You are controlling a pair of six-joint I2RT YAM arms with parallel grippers.
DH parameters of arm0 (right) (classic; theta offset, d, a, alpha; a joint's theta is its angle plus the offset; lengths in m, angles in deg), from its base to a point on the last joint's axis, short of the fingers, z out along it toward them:
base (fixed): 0 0 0 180
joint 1: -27.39 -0.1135 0.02 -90
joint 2: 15.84 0 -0.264 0
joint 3: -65.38 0 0.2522 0
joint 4: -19.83 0 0.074 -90
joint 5: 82.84 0 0 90
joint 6: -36.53 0.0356 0 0
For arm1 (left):
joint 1: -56.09 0.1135 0.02 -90
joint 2: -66.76 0 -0.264 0
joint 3: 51.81 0 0.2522 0
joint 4: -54.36 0 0.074 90
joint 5: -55.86 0 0 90
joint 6: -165.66 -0.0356 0 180
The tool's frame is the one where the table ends.
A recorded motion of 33 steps. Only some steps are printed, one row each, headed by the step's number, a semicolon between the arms.
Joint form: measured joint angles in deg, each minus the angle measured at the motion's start. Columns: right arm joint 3, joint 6, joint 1, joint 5, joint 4, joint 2; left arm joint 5, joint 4, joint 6, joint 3, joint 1, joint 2.
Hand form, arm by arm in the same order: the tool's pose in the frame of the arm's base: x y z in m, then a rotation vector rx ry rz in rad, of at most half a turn. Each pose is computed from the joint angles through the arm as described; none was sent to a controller.
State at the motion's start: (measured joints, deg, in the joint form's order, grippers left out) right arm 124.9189 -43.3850 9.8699 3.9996 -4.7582 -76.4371; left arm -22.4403 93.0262 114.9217 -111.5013 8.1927 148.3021
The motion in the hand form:
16: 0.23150 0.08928 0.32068 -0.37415 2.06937 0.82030; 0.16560 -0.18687 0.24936 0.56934 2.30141 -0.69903
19: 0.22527 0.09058 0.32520 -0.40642 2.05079 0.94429; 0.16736 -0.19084 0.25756 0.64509 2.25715 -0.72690
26: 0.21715 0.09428 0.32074 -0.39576 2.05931 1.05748; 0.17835 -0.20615 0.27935 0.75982 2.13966 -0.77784
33: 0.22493 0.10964 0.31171 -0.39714 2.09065 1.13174; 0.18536 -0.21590 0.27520 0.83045 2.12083 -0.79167
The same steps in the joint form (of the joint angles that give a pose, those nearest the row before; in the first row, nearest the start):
16: 8.76 3.37 0.22 30.58 -8.11 -3.10; -15.61 -7.00 -17.33 1.16 0.00 -14.69
19: 8.63 5.49 0.22 36.35 -8.00 -2.01; -17.79 -7.23 -20.33 -0.46 0.00 -14.27
26: 6.51 9.66 -0.81 39.74 -6.69 -0.55; -21.22 -9.27 -25.42 -5.77 0.00 -11.24
33: 6.32 12.87 -3.52 40.48 -3.76 -3.80; -23.41 -10.69 -27.98 -6.99 0.00 -8.17

